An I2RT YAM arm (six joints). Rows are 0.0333 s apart.
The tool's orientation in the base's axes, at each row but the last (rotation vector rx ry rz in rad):
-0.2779, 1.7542, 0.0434
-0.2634, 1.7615, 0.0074
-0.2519, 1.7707, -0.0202
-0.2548, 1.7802, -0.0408
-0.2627, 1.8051, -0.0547
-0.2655, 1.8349, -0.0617
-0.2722, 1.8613, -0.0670
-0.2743, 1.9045, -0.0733
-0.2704, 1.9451, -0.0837
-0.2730, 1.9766, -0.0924
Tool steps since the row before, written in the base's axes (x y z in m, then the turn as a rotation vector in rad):
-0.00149, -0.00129, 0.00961, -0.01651, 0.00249, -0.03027
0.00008, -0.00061, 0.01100, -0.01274, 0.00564, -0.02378
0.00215, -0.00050, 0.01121, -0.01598, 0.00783, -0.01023
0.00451, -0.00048, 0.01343, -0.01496, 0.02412, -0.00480
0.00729, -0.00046, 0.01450, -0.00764, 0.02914, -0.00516
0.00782, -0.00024, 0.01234, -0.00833, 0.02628, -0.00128
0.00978, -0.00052, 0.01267, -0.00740, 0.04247, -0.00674
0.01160, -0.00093, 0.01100, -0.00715, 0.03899, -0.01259
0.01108, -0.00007, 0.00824, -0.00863, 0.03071, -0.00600
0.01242, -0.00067, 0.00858, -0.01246, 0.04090, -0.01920
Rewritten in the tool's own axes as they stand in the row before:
-0.00886, -0.00213, -0.00363, 0.03188, 0.00964, -0.00926
-0.01056, -0.00214, -0.00231, 0.02437, 0.01112, -0.00651
-0.01114, -0.00252, -0.00040, 0.01152, 0.01172, -0.01230
-0.01371, -0.00337, 0.00129, 0.00294, 0.02655, -0.01073
-0.01535, -0.00409, 0.00334, 0.00060, 0.03040, -0.00309
-0.01358, -0.00362, 0.00401, -0.00228, 0.02703, -0.00510
-0.01446, -0.00433, 0.00536, -0.00101, 0.04361, -0.00107
-0.01362, -0.00472, 0.00697, 0.00508, 0.04127, 0.00090
-0.01142, -0.00325, 0.00706, 0.00153, 0.03223, -0.00355
-0.01231, -0.00412, 0.00773, 0.01241, 0.04519, -0.00101

